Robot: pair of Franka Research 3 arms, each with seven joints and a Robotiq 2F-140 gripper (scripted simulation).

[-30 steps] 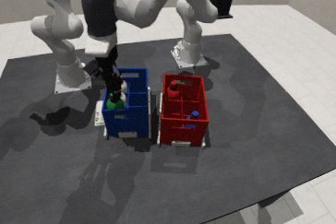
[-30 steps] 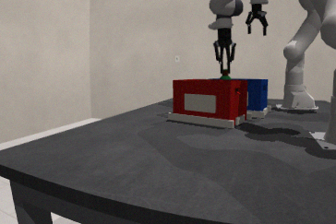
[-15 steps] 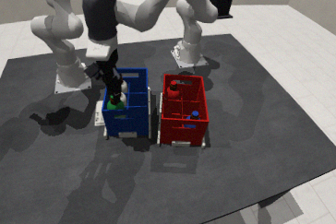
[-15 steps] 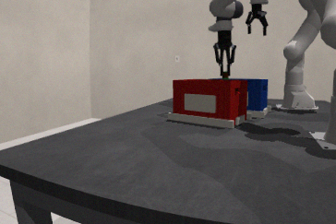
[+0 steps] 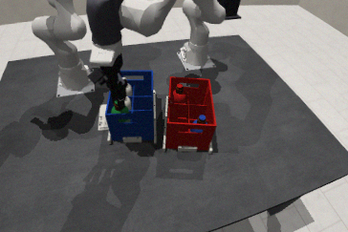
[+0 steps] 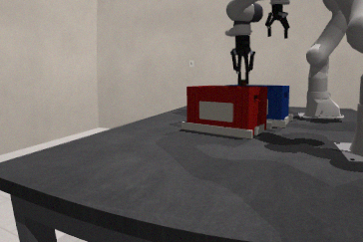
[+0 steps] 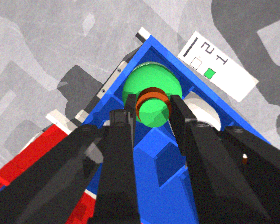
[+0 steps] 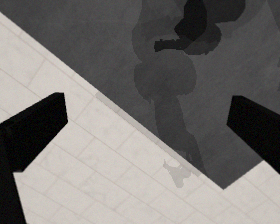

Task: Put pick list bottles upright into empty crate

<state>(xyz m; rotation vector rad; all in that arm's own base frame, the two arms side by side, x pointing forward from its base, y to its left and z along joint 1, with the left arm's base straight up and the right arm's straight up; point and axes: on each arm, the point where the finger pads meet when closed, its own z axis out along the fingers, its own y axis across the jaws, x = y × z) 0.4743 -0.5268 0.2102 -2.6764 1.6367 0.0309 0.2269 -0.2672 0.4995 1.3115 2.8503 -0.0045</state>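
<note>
Right now my left hand is 80 mm above the green bottle. Also, from my left hand: pick list (120 mm behind, 70 mm to the right, 210 mm below); then red bottle (50 mm behind, 280 mm to the left, 120 mm below); then blue crate (70 mm behind, 70 mm to the left, 130 mm below).
</note>
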